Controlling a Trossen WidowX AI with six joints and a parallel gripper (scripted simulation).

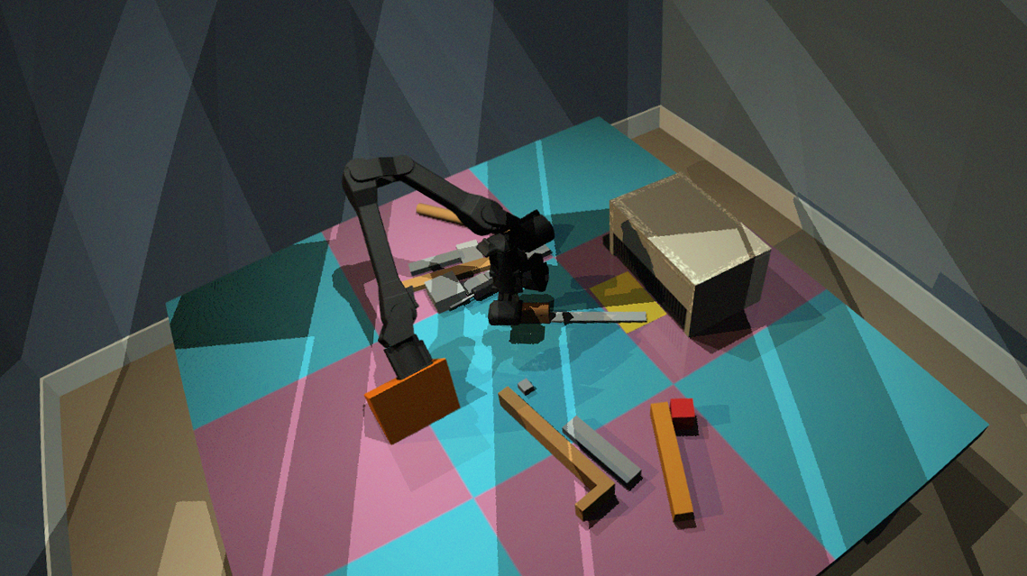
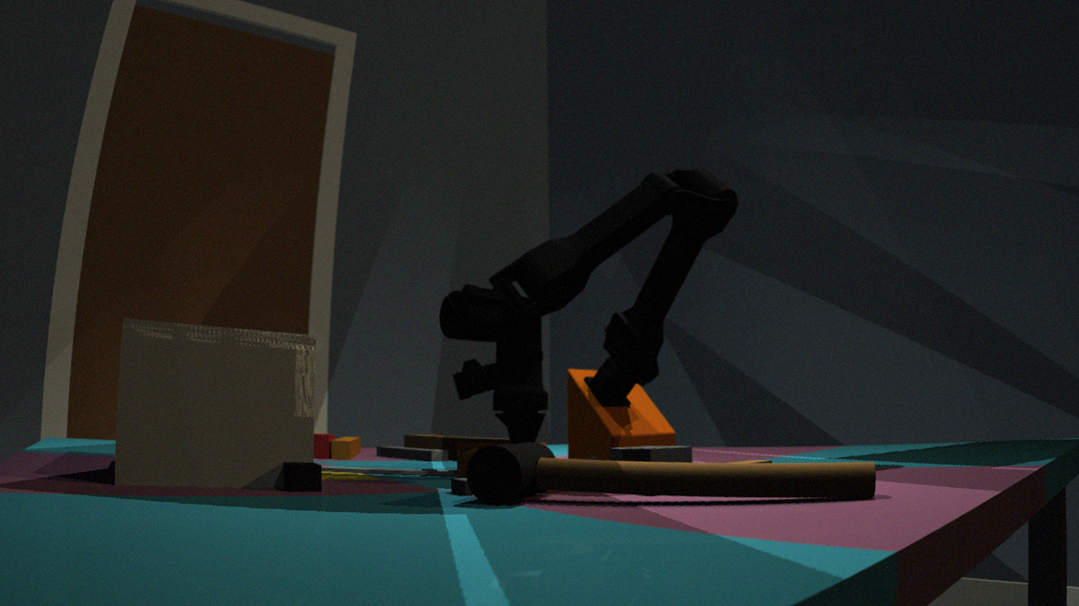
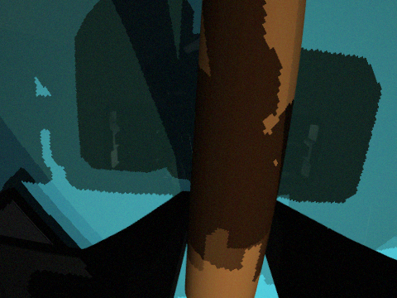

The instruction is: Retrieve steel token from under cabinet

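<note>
The screwdriver lies 3 cm behind my gripper tip and 10 cm to the left of it. Also, from my gripper tip: long wooden stick (5 cm behind, 19 cm to the left); small grey cube (8 cm behind, 17 cm to the right); grey block (8 cm behind, 14 cm to the left, 1 cm above).
</note>
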